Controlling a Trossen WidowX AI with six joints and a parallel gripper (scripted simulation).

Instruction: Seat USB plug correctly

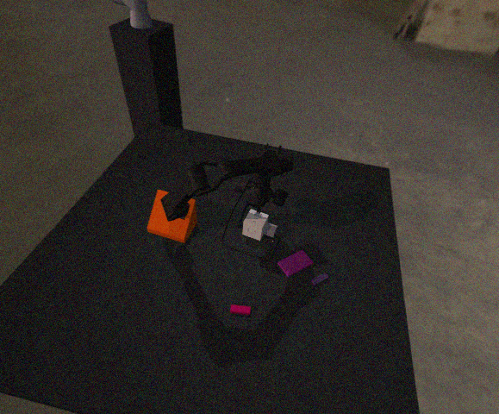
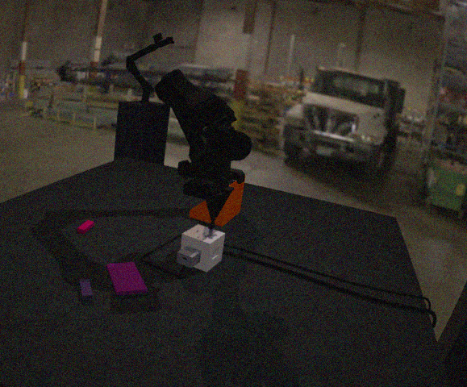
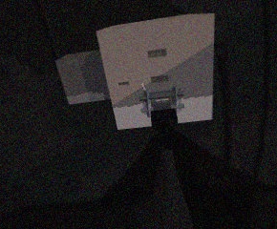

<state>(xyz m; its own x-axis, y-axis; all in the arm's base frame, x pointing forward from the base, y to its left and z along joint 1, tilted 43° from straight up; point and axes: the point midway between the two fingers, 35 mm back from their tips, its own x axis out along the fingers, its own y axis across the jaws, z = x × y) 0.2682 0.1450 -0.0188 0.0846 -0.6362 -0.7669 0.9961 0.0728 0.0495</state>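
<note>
Now: gripper tip 2 cm above the dark USB plug. From my gripper tip the other things lie so: magenta flat card (20 cm ahead, 10 cm to the right, 12 cm below); then pink piece (9 cm ahead, 35 cm to the right, 12 cm below).
</note>
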